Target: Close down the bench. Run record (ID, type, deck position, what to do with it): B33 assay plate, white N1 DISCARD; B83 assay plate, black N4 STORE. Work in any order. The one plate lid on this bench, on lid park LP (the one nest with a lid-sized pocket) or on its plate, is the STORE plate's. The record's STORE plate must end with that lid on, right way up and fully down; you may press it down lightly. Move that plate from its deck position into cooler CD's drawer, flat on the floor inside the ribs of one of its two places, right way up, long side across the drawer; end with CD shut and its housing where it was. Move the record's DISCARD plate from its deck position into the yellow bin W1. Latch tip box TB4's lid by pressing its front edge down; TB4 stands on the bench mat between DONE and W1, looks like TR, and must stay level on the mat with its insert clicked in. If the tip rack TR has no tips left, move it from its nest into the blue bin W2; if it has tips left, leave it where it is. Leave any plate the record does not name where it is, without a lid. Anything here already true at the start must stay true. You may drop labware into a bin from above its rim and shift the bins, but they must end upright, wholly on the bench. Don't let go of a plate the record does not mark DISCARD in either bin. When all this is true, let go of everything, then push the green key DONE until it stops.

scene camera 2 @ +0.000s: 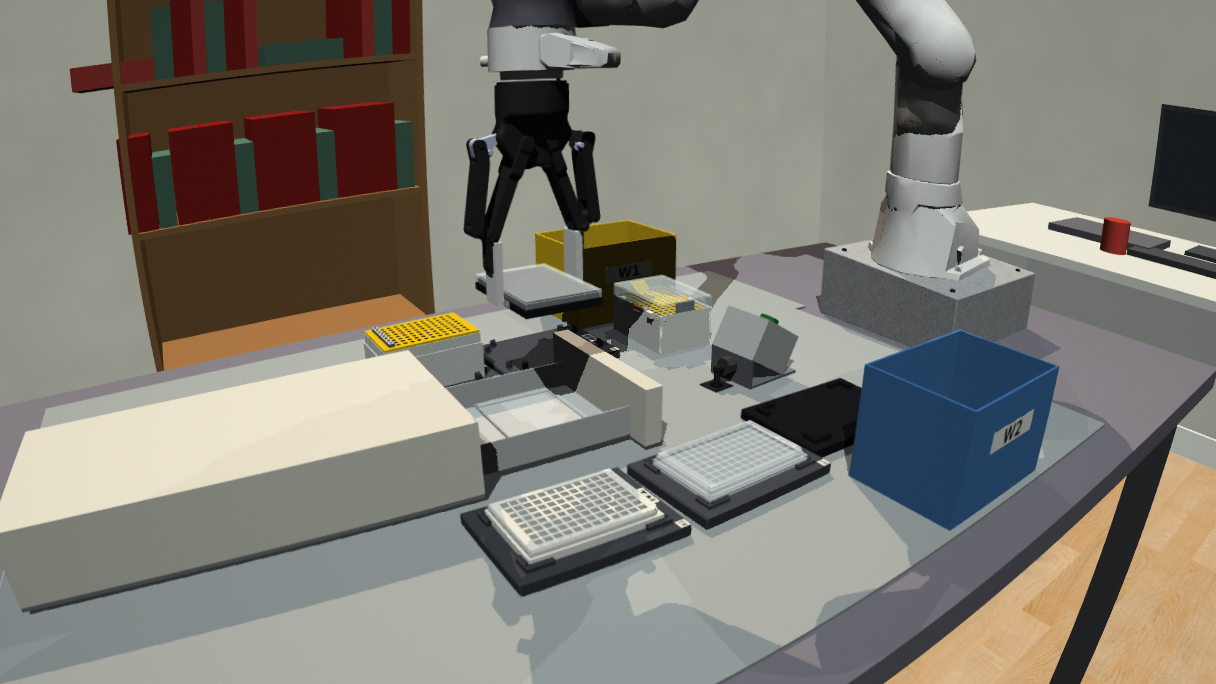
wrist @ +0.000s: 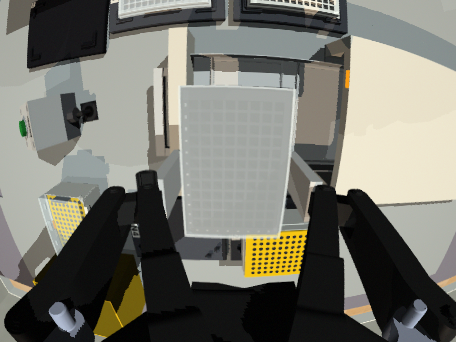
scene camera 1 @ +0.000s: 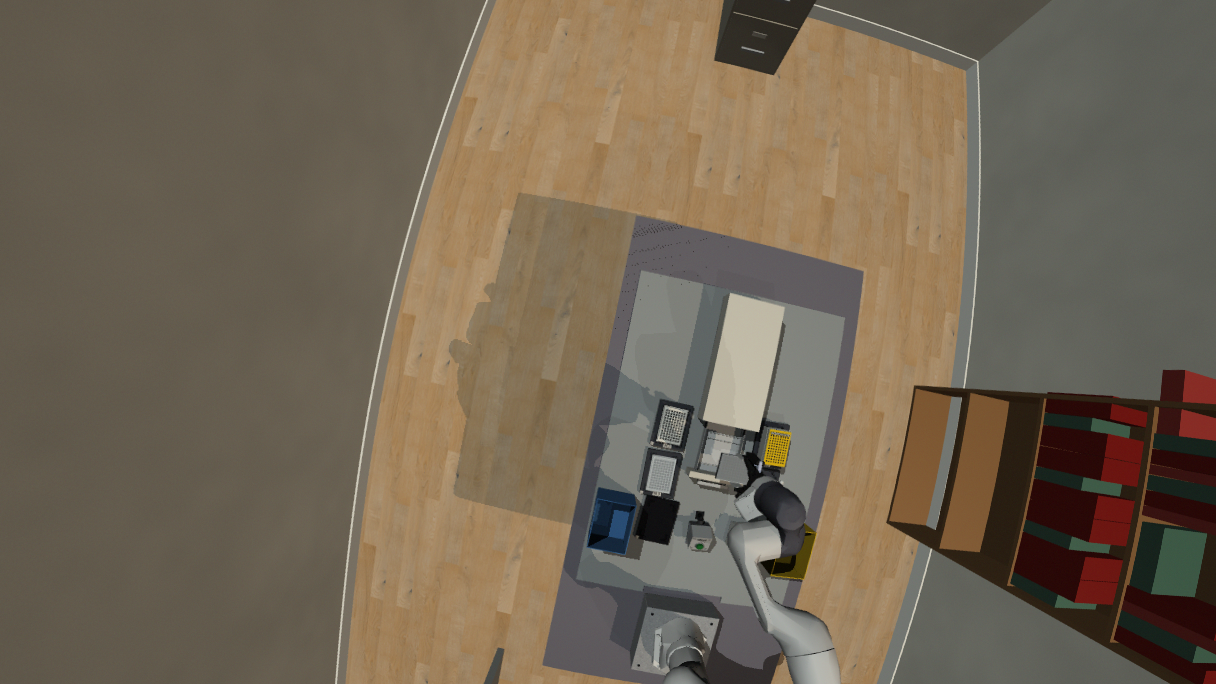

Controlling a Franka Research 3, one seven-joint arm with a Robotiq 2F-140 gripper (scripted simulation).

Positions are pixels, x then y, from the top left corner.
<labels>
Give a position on a tip rack TR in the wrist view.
260, 257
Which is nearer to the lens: the tip box TB4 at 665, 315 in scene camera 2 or the cooler CD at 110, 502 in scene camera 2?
The cooler CD.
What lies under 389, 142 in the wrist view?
A cooler CD.
</labels>
